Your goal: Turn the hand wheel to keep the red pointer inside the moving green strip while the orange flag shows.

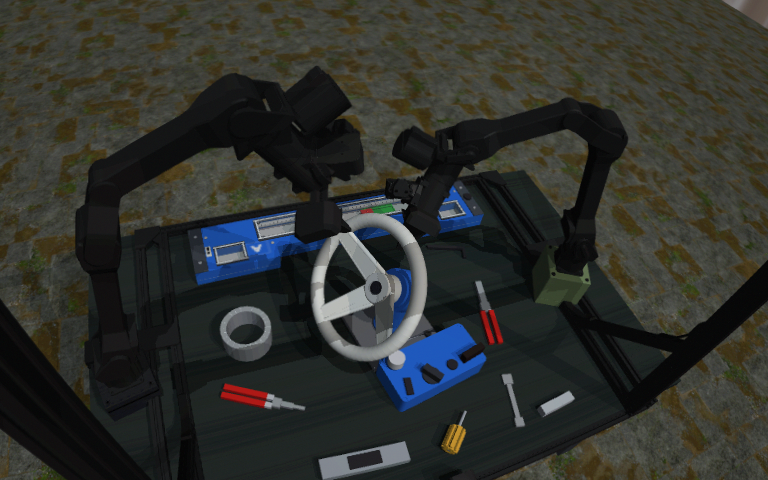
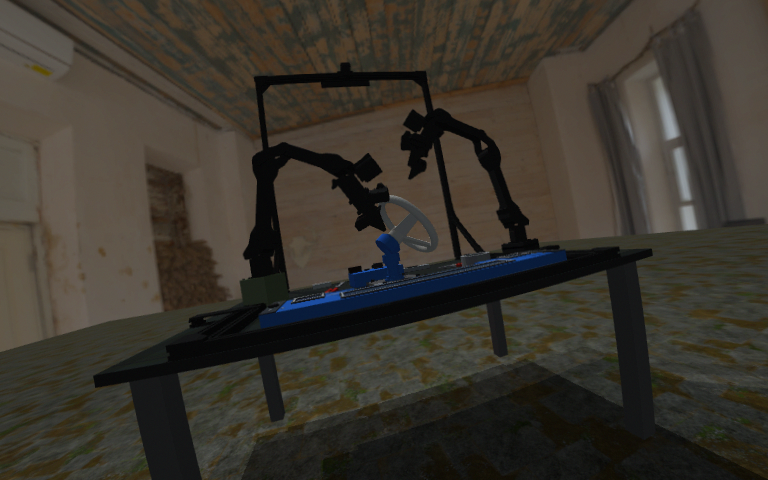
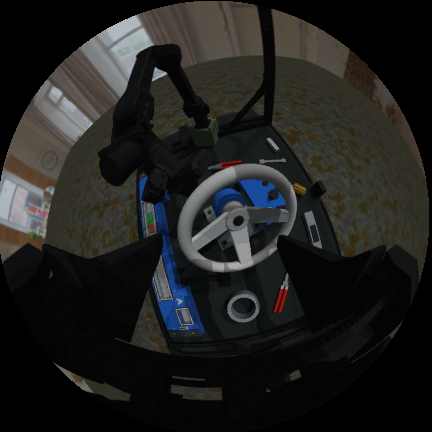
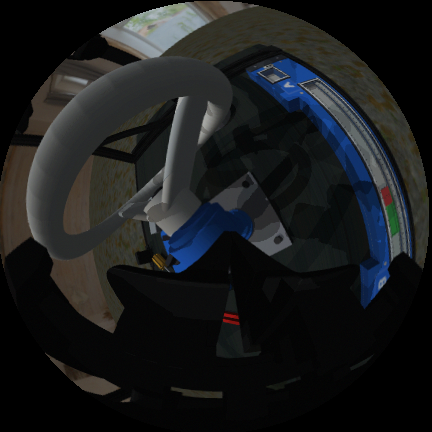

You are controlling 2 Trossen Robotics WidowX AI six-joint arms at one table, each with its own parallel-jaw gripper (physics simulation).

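Places are measured from the left arm's base along level axes (x right, y back, z down), in millimetres.
Where they show: left gripper, fingertip midpoint: (image 1: 348, 204) (image 2: 409, 172) (image 3: 221, 240); right gripper, fingertip midpoint: (image 1: 398, 250) (image 2: 385, 230) (image 4: 228, 236); left arm's base, origin of the base link: (image 1: 122, 374) (image 2: 519, 241); right arm's base, origin of the base link: (image 1: 568, 263) (image 2: 262, 276) (image 3: 202, 123).
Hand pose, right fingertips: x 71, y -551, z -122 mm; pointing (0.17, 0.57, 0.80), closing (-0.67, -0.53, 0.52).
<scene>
Each offset is from my right fingertips to the top centre of the thing. "spot": to the spot under its first point. Level surfaces: height alone.
The white and grey hand wheel (image 1: 417, 267) (image 2: 430, 229) (image 3: 185, 225) (image 4: 48, 169) stands tilted on a blue column at the table's middle. On the blue panel @[dz +140 mm] (image 1: 263, 248) behind it, the red pointer @[spot: dx -231, dy -94, dz +139 mm] (image 1: 366, 210) (image 3: 152, 228) (image 4: 386, 196) sits just outside one end of the green strip (image 1: 384, 209) (image 3: 150, 219) (image 4: 393, 223). I cannot make out an orange flag. My left gripper (image 1: 321, 221) (image 2: 417, 169) (image 3: 221, 240) is open and empty, high above the wheel. My right gripper (image 1: 422, 221) (image 2: 365, 221) (image 4: 228, 236) is shut on nothing, at the back of the rim's upper right part.
A blue control box @[dx +210, dy +47, dz +109 mm] (image 1: 430, 367) lies in front of the wheel. Around it lie a grey tape ring (image 1: 245, 333), two red-handled pliers @[dx +137, dy -182, dz +170 mm] (image 1: 489, 319) @[dx +74, dy +336, dz +169 mm] (image 1: 258, 397), a yellow screwdriver @[dx +319, dy +59, dz +147 mm] (image 1: 454, 435), a wrench @[dx +331, dy -86, dz +172 mm] (image 1: 513, 400), a grey block @[dx +392, dy -154, dz +159 mm] (image 1: 555, 403) and a grey plate @[dx +272, dy +238, dz +159 mm] (image 1: 364, 459).
</scene>
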